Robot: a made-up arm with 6 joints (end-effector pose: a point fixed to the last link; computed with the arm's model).
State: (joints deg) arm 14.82 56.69 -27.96 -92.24 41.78 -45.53
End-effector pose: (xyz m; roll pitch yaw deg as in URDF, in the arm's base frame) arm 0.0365 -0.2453 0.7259 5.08 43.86 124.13
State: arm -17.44 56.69 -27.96 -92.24 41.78 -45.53
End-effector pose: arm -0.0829 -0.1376 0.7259 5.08 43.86 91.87
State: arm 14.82 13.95 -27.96 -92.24 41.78 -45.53
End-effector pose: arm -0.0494 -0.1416 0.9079 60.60 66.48 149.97
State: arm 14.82 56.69 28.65 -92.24 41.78 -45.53
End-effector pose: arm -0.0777 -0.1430 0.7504 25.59 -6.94 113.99
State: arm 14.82 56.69 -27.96 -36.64 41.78 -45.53
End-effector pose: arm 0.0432 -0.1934 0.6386 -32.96 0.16 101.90
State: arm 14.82 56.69 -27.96 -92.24 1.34 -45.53
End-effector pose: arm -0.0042 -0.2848 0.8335 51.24 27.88 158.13
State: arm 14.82 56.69 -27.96 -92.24 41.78 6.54
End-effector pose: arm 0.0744 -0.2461 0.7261 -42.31 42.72 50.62
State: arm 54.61 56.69 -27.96 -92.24 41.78 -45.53
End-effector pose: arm 0.2324 -0.2660 0.7259 5.08 43.86 163.92
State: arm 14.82 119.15 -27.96 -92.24 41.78 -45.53
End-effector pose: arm 0.1988 -0.1106 0.4824 -39.94 7.11 135.95
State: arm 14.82 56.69 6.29 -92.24 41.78 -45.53
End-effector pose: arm -0.0388 -0.1851 0.7231 16.95 12.69 119.97
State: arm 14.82 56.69 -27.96 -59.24 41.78 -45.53
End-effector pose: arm 0.0367 -0.2241 0.6676 -21.01 19.34 106.38
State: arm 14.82 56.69 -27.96 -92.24 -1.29 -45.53
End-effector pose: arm -0.0043 -0.2861 0.8415 53.49 26.22 159.51
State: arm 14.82 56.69 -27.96 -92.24 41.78 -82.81
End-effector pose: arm 0.0164 -0.2593 0.7387 22.42 23.77 162.20
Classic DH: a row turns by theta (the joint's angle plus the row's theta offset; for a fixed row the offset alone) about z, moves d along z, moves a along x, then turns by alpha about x. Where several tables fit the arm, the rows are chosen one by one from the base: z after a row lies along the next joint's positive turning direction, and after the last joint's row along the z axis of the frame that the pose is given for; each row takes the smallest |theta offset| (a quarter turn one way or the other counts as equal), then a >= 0, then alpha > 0; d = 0 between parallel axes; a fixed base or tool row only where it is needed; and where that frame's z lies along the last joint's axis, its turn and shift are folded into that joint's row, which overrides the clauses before.
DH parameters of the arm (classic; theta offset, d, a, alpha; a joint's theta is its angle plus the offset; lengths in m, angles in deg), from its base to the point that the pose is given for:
base (fixed): 5.26 0 0.1637 0
joint 1: 60.09 0.7625 0.0325 60.65
joint 2: 3.57 0.0442 0.0071 74.35
joint 3: 65.7 -0.2082 -0.1214 -67.7
joint 4: -67.5 0.0714 -0.1342 42.87
joint 5: 21.99 -0.0655 -0.0616 47.73
joint 6: -5.85 0.2381 0.0401 161.12
tool (fixed): 22.23 0.05 0 0

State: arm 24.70 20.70 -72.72 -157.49 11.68 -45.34
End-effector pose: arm 0.0175 -0.0125 0.9594 178.30 7.50 -131.16
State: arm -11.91 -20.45 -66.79 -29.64 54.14 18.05
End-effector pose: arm 0.0595 -0.0232 1.0108 -95.25 22.65 -8.10
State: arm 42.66 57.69 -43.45 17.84 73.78 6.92
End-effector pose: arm 0.2703 -0.1159 0.7167 48.60 -65.22 5.84
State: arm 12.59 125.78 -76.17 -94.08 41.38 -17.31
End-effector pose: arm 0.3254 -0.1405 0.5382 -74.81 1.91 79.29
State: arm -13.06 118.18 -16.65 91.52 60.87 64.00
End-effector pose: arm 0.2181 -0.0004 0.6419 -167.80 23.33 0.53
